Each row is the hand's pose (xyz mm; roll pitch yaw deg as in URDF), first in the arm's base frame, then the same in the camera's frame.
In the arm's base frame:
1: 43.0 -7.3 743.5 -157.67 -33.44 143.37
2: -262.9 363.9 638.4 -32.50 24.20 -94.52
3: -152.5 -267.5 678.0 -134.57 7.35 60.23
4: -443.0 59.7 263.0 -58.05 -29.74 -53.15
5: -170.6 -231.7 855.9 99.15 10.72 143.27
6: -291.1 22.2 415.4 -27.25 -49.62 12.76
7: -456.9 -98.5 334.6 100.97 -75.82 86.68
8: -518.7 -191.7 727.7 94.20 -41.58 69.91
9: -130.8 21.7 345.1 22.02 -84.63 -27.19
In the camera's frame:
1: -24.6 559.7 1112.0 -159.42 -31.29 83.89
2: 149.6 1004.5 992.5 -29.64 24.30 -153.76
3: -345.9 598.5 1038.0 -136.89 6.12 -0.46
4: -195.8 995.6 609.7 -55.66 -31.35 -114.78
5: -327.5 639.0 1214.8 97.61 12.86 82.54
6: -156.7 851.3 769.0 -28.32 -52.14 -46.83
7: -341.8 932.5 680.9 90.37 -75.66 36.54
8: -461.7 956.0 1070.9 90.84 -42.35 11.74
9: -76.6 709.0 706.0 42.48 -86.79 -108.01

